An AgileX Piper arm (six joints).
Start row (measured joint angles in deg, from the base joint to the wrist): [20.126, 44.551, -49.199, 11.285, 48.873, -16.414]
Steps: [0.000, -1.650, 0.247, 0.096, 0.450, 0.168]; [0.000, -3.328, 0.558, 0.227, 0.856, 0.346]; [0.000, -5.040, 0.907, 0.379, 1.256, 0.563]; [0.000, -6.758, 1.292, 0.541, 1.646, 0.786]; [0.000, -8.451, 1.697, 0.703, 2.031, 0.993]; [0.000, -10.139, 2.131, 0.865, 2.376, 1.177]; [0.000, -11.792, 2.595, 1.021, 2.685, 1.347]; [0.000, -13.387, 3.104, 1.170, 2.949, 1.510]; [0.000, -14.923, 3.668, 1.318, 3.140, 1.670]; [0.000, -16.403, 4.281, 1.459, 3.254, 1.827]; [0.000, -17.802, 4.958, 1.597, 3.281, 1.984]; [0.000, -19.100, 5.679, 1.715, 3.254, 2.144]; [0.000, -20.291, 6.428, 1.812, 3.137, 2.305]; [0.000, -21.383, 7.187, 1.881, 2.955, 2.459]
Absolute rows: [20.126, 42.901, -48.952, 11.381, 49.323, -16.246]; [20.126, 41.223, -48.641, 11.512, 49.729, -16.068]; [20.126, 39.511, -48.292, 11.664, 50.129, -15.851]; [20.126, 37.793, -47.907, 11.826, 50.519, -15.628]; [20.126, 36.100, -47.502, 11.988, 50.904, -15.421]; [20.126, 34.412, -47.068, 12.150, 51.249, -15.237]; [20.126, 32.759, -46.604, 12.306, 51.558, -15.067]; [20.126, 31.164, -46.095, 12.455, 51.822, -14.904]; [20.126, 29.628, -45.531, 12.603, 52.013, -14.744]; [20.126, 28.148, -44.918, 12.744, 52.127, -14.587]; [20.126, 26.749, -44.241, 12.882, 52.154, -14.430]; [20.126, 25.451, -43.520, 13.000, 52.127, -14.270]; [20.126, 24.260, -42.771, 13.097, 52.010, -14.109]; [20.126, 23.168, -42.012, 13.166, 51.828, -13.955]
